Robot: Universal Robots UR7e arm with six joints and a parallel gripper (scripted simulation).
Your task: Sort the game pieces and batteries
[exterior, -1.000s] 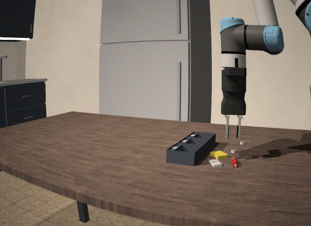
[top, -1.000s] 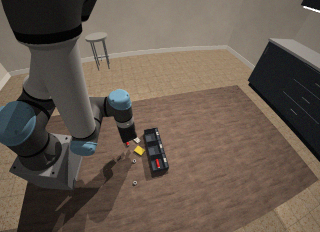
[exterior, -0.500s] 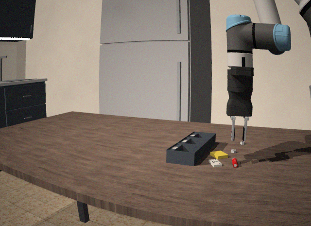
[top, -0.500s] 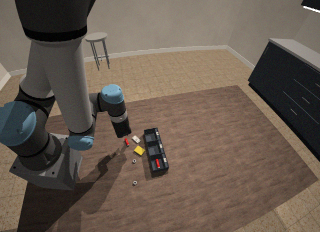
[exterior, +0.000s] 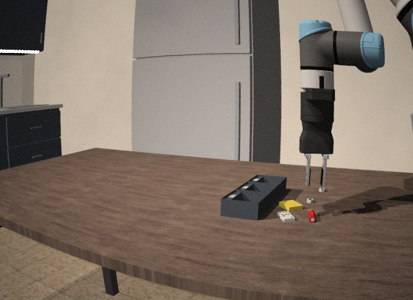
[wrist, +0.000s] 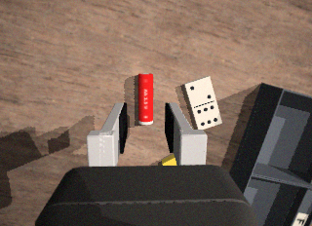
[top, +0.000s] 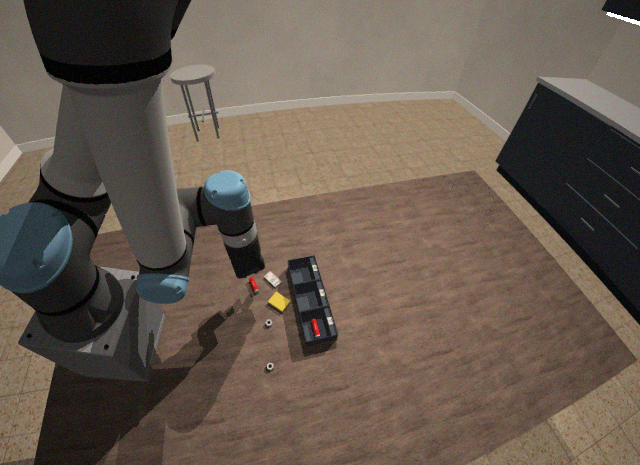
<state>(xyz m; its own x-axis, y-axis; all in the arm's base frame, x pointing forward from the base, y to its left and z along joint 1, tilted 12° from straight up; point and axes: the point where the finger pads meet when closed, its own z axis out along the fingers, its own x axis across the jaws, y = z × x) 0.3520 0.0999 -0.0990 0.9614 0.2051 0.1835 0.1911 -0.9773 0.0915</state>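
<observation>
Right now the white domino is 6 cm ahead of my hand, 1 cm to the left of it and 9 cm below it. From my hand the other things lie so: dark three-compartment bin 15 cm ahead, 9 cm to the right, 7 cm below; battery 14 cm ahead, 18 cm to the right, 8 cm below; yellow block 6 cm ahead, 7 cm to the right, 9 cm below.
</observation>
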